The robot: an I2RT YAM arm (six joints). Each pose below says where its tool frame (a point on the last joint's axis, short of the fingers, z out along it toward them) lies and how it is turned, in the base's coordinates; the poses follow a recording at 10 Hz.
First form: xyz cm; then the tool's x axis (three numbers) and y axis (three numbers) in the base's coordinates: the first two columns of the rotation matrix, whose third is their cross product.
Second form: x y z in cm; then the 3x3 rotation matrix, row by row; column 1 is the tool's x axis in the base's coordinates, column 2 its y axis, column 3 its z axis. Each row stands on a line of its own. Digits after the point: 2 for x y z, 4 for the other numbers.
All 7 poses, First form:
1: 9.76 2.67 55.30 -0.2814 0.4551 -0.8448 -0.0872 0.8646 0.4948
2: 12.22 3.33 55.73 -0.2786 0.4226 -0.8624 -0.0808 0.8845 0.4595
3: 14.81 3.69 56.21 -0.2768 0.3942 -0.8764 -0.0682 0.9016 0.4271
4: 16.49 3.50 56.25 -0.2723 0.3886 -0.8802 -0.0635 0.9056 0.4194
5: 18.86 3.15 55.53 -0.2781 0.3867 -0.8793 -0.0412 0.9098 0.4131
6: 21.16 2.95 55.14 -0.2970 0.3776 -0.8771 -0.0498 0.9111 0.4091
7: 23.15 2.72 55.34 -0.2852 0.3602 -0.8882 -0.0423 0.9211 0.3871
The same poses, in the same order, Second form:
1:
9.76 2.67 55.30
-0.2814 -0.0872 0.9556
0.4551 0.8646 0.2129
-0.8448 0.4948 -0.2036

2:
12.22 3.33 55.73
-0.2786 -0.0808 0.9570
0.4226 0.8845 0.1977
-0.8624 0.4595 -0.2123

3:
14.81 3.69 56.21
-0.2768 -0.0682 0.9585
0.3942 0.9016 0.1780
-0.8764 0.4271 -0.2227

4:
16.49 3.50 56.25
-0.2723 -0.0635 0.9601
0.3886 0.9056 0.1701
-0.8802 0.4194 -0.2219

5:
18.86 3.15 55.53
-0.2781 -0.0412 0.9597
0.3867 0.9098 0.1511
-0.8793 0.4131 -0.2371

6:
21.16 2.95 55.14
-0.2970 -0.0498 0.9536
0.3776 0.9111 0.1652
-0.8771 0.4091 -0.2518

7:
23.15 2.72 55.34
-0.2852 -0.0423 0.9576
0.3602 0.9211 0.1480
-0.8882 0.3871 -0.2475

